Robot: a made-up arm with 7 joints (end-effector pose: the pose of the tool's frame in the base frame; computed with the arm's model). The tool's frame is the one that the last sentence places.
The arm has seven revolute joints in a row. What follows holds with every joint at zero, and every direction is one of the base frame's.
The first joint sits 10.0 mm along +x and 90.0 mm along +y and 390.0 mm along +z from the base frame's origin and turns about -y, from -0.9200 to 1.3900 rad.
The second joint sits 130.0 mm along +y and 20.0 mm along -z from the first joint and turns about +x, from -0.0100 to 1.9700 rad.
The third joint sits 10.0 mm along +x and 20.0 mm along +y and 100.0 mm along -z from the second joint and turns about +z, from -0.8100 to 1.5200 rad.
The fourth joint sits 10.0 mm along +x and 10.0 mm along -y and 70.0 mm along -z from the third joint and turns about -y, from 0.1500 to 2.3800 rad.
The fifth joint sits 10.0 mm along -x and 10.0 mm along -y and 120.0 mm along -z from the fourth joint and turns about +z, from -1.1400 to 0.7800 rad.
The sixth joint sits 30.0 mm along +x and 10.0 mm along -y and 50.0 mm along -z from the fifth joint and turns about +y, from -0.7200 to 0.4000 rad.
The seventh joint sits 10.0 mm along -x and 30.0 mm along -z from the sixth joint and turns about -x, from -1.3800 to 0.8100 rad.
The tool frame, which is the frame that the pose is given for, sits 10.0 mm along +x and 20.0 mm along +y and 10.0 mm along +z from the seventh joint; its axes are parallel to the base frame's.
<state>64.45 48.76 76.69 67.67 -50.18 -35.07 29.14</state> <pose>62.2 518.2 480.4 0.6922 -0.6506 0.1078 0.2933</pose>
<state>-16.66 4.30 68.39 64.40 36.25 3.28 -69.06</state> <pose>26.9 418.8 141.2 0.5370 -0.0077 0.7654 0.3546</pose>
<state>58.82 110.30 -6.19 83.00 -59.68 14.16 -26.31</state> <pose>107.0 408.6 560.0 -0.9769 0.0845 0.1542 0.1211</pose>
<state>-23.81 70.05 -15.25 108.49 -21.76 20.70 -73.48</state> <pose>115.3 294.9 213.4 0.6343 -0.6581 -0.2903 0.2833</pose>
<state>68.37 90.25 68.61 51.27 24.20 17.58 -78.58</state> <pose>-90.3 483.9 527.4 -0.2037 0.3063 -0.9075 0.2029</pose>
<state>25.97 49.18 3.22 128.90 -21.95 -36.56 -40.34</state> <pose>163.8 246.5 407.1 -0.2472 0.9267 0.1510 0.2395</pose>
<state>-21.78 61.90 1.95 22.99 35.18 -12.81 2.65</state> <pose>51.3 535.3 209.4 0.4401 -0.2594 0.0282 0.8592</pose>
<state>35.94 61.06 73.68 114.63 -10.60 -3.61 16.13</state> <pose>4.2 369.4 523.3 -0.7231 0.6895 -0.0333 0.0261</pose>
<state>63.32 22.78 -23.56 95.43 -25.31 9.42 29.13</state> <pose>252.3 196.9 484.1 0.2856 -0.7755 -0.4691 0.3114</pose>
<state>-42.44 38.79 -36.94 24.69 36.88 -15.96 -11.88</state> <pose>-124.3 401.9 104.7 0.2497 0.0482 -0.1550 0.9546</pose>
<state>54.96 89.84 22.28 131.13 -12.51 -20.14 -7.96</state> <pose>64.2 247.3 523.1 -0.6146 0.5957 0.3764 0.3546</pose>
